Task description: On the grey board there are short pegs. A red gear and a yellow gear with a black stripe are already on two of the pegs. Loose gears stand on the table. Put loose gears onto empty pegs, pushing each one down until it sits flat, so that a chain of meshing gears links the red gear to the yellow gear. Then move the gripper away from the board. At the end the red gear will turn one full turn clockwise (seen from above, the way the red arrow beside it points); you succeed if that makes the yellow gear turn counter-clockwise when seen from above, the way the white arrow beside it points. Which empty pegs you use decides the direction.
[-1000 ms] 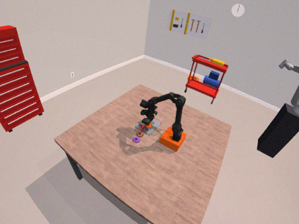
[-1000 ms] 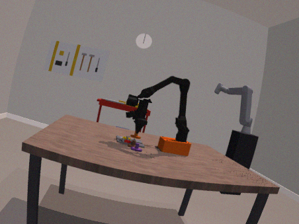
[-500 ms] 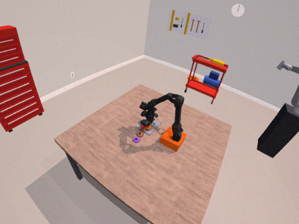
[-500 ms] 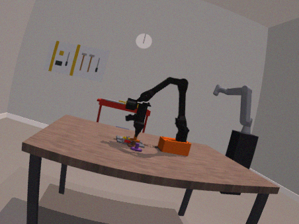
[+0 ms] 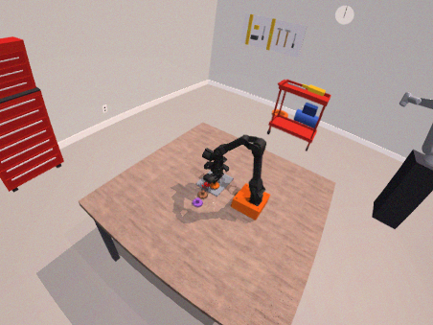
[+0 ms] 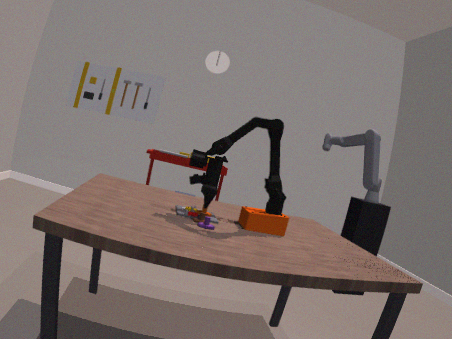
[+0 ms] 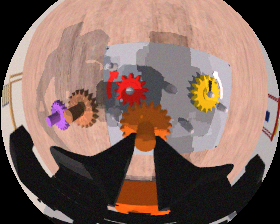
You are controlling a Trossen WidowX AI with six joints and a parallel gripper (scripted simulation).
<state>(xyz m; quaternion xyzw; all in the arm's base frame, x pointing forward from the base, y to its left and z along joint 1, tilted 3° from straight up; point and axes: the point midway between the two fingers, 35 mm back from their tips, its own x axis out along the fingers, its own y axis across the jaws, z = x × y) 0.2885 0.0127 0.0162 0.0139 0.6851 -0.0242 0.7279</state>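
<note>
Right now the red gear is 4 cm ahead of my gripper tip, 2 cm to the left of it and 3 cm below it. Also, from my gripper tip: orange gear (1 cm below); then brown gear (1 cm ahead, 11 cm to the left, 3 cm below); then yellow gear (5 cm ahead, 8 cm to the right, 3 cm below).
</note>
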